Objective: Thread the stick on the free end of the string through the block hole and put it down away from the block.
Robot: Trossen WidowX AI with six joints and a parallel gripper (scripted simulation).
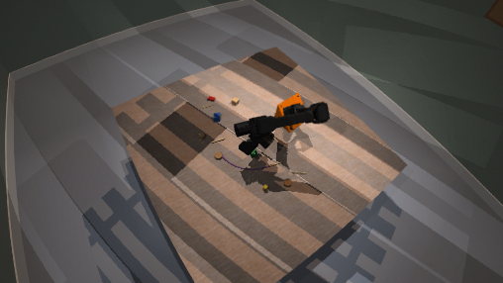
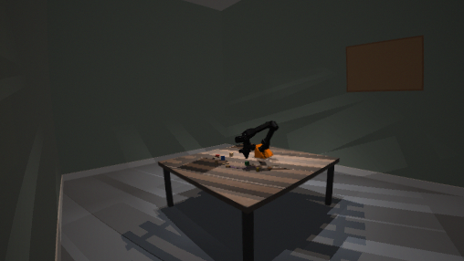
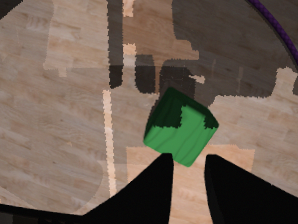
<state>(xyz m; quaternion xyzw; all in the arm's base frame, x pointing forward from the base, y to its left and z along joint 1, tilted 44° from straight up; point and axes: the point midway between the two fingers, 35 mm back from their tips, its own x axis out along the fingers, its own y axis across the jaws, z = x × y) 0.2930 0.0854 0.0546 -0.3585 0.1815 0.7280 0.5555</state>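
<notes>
The green wooden block lies 4 cm below my gripper tip. Round my gripper tip: thin wooden stick (10 cm to the left, 6 cm below, 6 cm behind); round wooden button (16 cm ahead, 8 cm to the right, 5 cm below); cylinder (22 cm to the right, 18 cm ahead, 4 cm below).
</notes>
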